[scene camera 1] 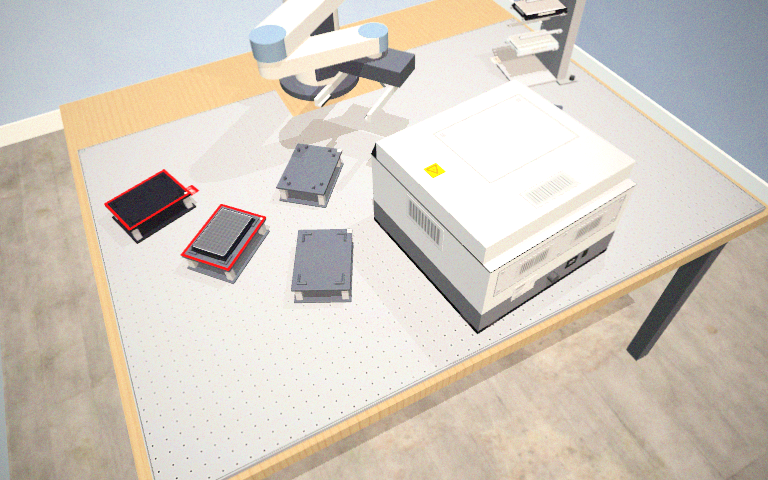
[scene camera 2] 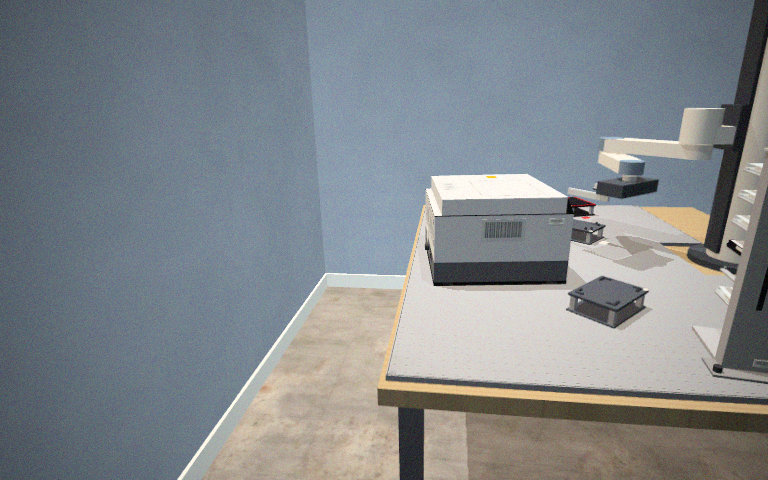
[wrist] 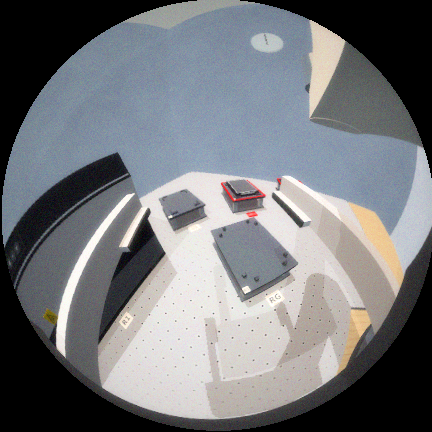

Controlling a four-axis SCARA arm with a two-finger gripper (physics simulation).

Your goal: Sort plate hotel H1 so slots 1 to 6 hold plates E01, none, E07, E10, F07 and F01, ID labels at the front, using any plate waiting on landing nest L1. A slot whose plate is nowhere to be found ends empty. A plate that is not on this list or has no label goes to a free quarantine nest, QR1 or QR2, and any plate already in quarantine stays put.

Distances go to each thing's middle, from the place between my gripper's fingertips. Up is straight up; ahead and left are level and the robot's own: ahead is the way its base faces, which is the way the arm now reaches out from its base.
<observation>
I see the regrip nest RG (scene camera 1: 308, 167) 2 cm behind my hand, 9 cm to the right of it and 16 cm below it. Also, from my hand: red-rimmed nest QR2 (scene camera 1: 151, 196): 11 cm behind, 47 cm to the right, 16 cm below; landing nest L1 (scene camera 1: 321, 259): 25 cm ahead, 17 cm to the right, 16 cm below; white device (scene camera 1: 462, 269): 33 cm ahead, 20 cm to the left, 10 cm below.
</observation>
